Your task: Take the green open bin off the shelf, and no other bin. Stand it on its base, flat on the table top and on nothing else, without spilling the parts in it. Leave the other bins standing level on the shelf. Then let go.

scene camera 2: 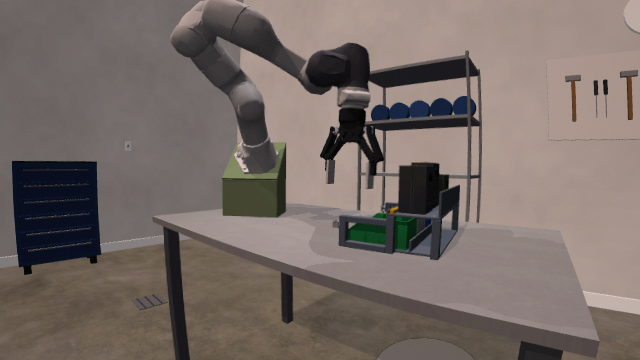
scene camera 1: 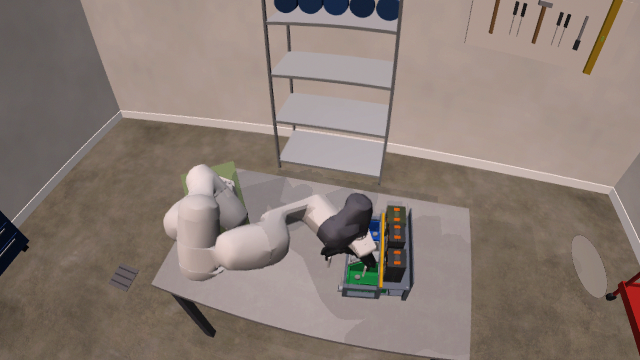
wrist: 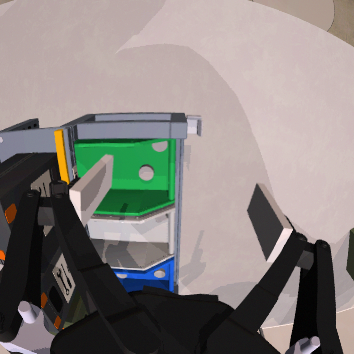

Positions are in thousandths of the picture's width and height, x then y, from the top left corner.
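There is a grey bin (wrist: 388, 685) that I can see, and a blue bin (wrist: 383, 790). I can also see a green open bin (scene camera 2: 587, 651), and the wrist view shows the green open bin (wrist: 366, 549) too. My own gripper (scene camera 2: 545, 518) is visible, and in the wrist view I see my gripper (wrist: 518, 521) as well.
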